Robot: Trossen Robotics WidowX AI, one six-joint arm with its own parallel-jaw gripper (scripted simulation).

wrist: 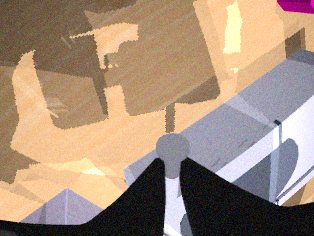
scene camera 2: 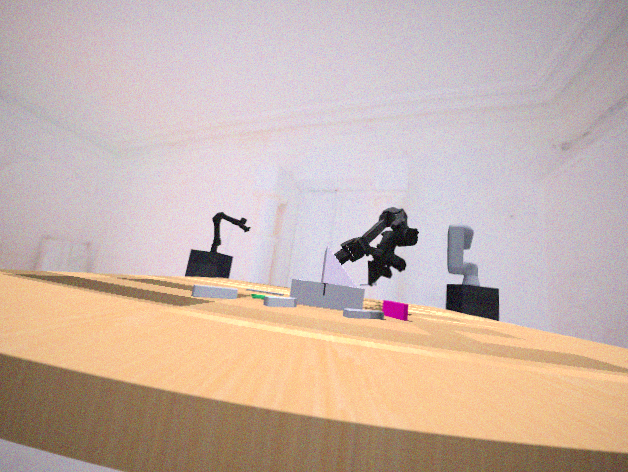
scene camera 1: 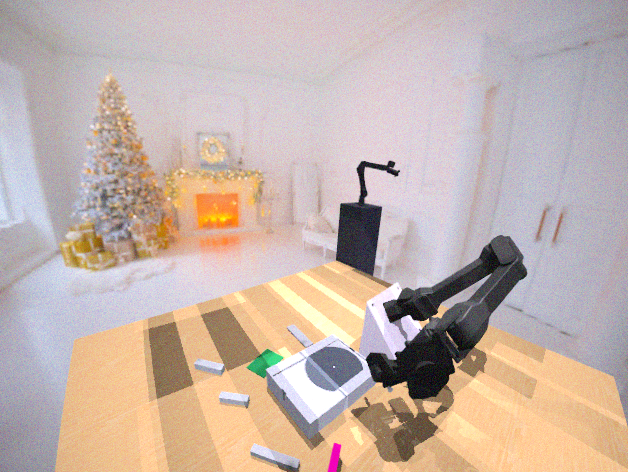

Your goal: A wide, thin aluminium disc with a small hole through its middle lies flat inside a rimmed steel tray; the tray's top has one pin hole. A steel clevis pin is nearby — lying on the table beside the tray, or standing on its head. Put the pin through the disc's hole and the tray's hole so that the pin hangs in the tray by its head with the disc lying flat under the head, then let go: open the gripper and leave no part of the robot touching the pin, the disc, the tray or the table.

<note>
My gripper [scene camera 1: 385, 386] carries a steel clevis pin [wrist: 172, 148]. Further things: a steel tray [scene camera 2: 331, 296].
My gripper also shows in the wrist view [wrist: 171, 165] and in scene camera 2 [scene camera 2: 369, 285]. The steel tray also shows in the wrist view [wrist: 232, 138].
</note>
